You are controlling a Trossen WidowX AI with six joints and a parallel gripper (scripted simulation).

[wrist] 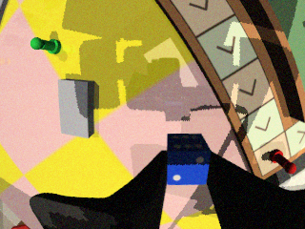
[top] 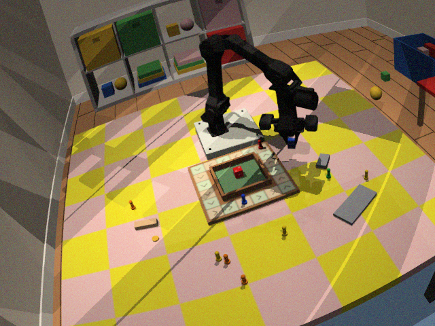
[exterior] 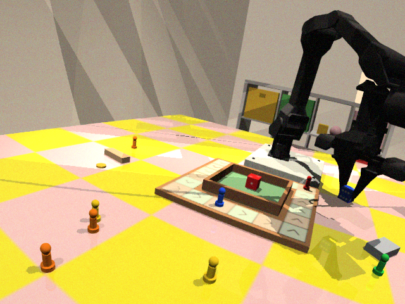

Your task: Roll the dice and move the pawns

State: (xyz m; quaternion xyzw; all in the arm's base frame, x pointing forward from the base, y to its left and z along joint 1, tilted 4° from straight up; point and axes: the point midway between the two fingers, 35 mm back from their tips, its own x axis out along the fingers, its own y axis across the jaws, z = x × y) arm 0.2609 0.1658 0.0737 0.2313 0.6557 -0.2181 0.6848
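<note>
My gripper tip is now 100 mm past the red pawn, 70 mm to the left of it and 30 mm above it. From my gripper tip the other things lie so: green pawn: 150 mm ahead, 50 mm to the left, 40 mm below; then blue pawn: 120 mm ahead, 230 mm to the right, 30 mm below; then small grey block: 80 mm ahead, 70 mm to the left, 50 mm below.
</note>
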